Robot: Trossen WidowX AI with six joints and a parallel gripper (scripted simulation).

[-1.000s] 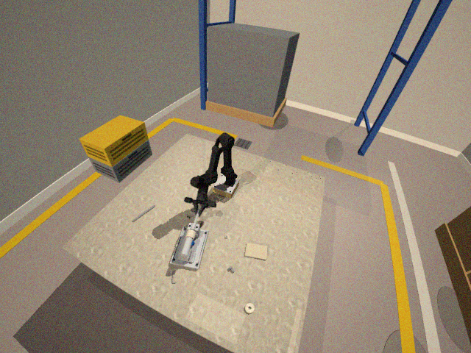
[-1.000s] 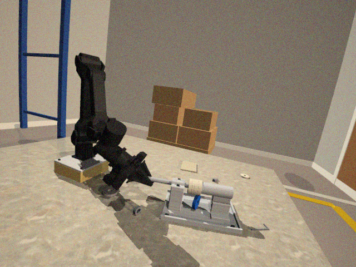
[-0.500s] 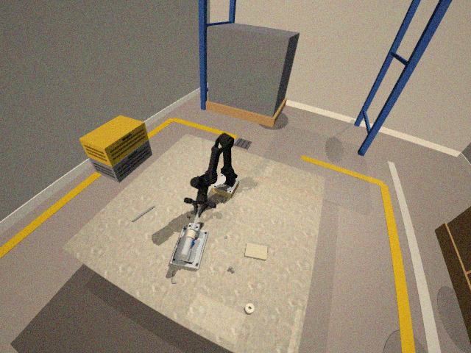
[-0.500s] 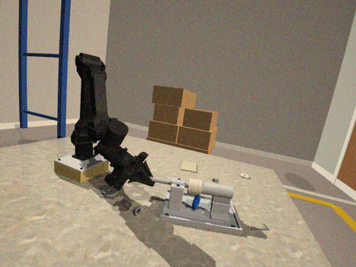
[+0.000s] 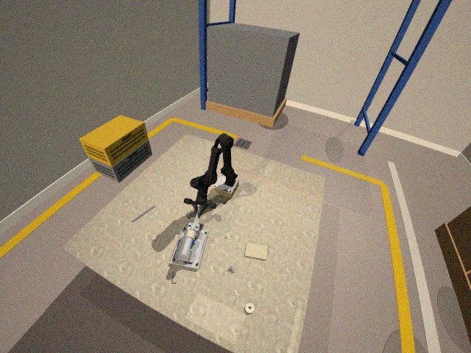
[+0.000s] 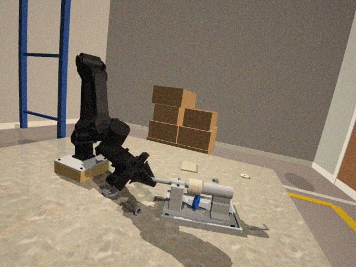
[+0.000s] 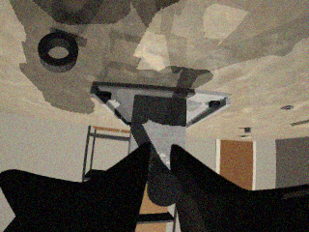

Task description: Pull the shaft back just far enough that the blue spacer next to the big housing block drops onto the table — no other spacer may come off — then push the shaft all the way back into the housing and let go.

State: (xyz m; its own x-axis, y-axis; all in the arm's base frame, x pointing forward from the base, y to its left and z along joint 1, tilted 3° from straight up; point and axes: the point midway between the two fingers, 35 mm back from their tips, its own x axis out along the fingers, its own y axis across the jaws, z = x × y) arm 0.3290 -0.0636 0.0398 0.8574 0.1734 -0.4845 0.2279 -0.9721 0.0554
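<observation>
Now: the grey shaft 70 mm ahead of my gripper tip, 20 mm to the left of it and 20 mm above it. Round my gripper tip: blue spacer (130 mm ahead, 30 mm to the left, 30 mm below); grey washer (150 mm behind, 60 mm below, 30 mm to the right); nut (70 mm to the right, 50 mm below, 20 mm behind).
</observation>
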